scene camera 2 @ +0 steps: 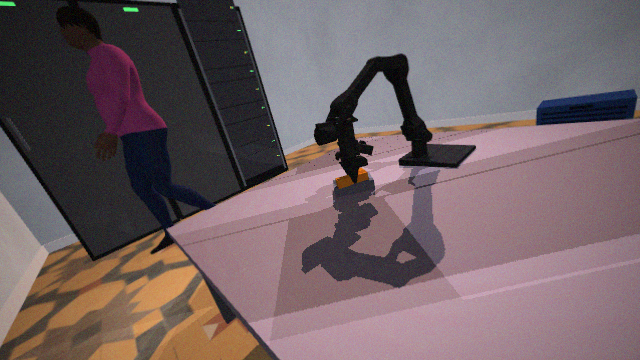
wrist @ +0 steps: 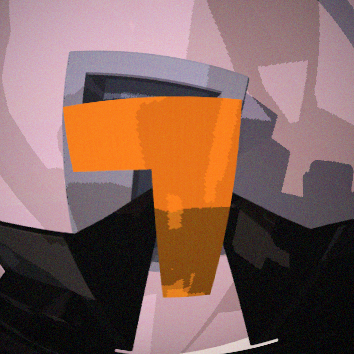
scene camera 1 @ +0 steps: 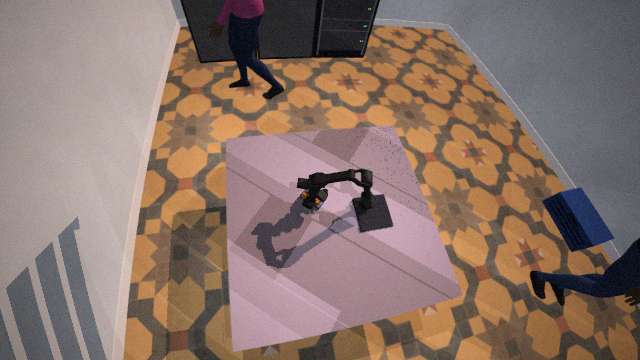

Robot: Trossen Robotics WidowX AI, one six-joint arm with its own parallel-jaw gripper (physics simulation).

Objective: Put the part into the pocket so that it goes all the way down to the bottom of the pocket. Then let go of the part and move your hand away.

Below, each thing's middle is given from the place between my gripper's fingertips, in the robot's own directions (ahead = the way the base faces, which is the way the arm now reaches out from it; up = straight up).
I see the orange L-shaped block [wrist: 190,143] 1 cm behind my hand and 1 cm above it. Also, from my hand: grey pocket block [wrist: 91,75] 2 cm behind, 2 cm to the right, 2 cm below.
